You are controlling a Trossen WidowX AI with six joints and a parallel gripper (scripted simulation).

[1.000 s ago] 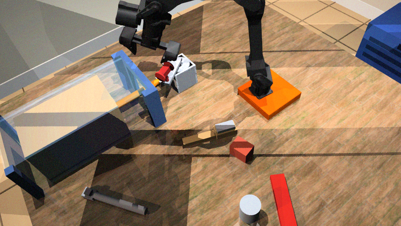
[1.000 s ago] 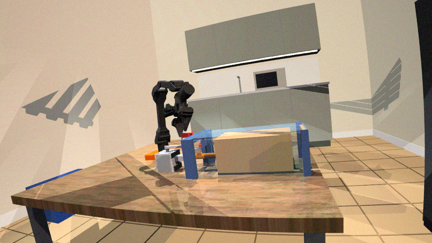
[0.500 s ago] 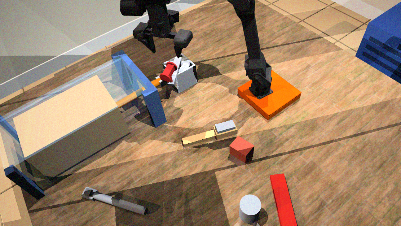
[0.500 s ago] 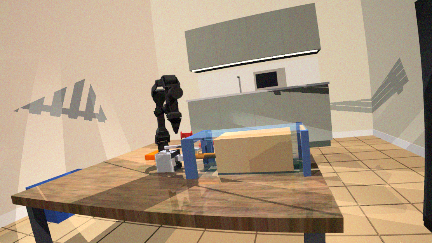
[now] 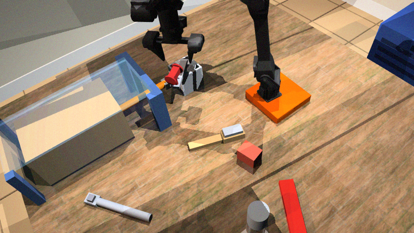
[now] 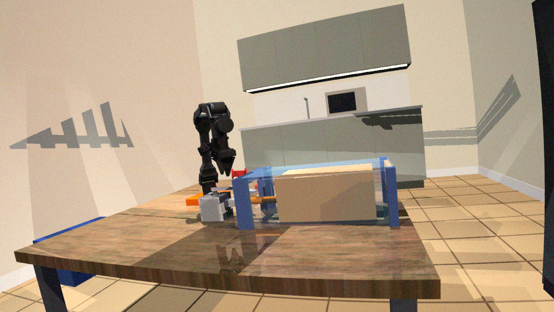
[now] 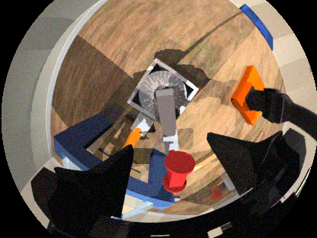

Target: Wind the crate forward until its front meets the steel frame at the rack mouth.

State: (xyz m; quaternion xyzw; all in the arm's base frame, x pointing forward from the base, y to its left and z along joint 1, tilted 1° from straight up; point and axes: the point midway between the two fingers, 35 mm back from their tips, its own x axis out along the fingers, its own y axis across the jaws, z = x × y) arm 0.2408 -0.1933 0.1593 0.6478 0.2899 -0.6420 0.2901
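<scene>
My gripper tip is now 4 cm above the winch handle, 1 cm to the right of it and 1 cm short of it. Also, from my gripper tip: red knob (5 cm to the left, 3 cm ahead, 2 cm below); then wooden brush (25 cm to the left, 14 cm below); then grey winch (12 cm below, 5 cm to the right, 5 cm behind).
</scene>
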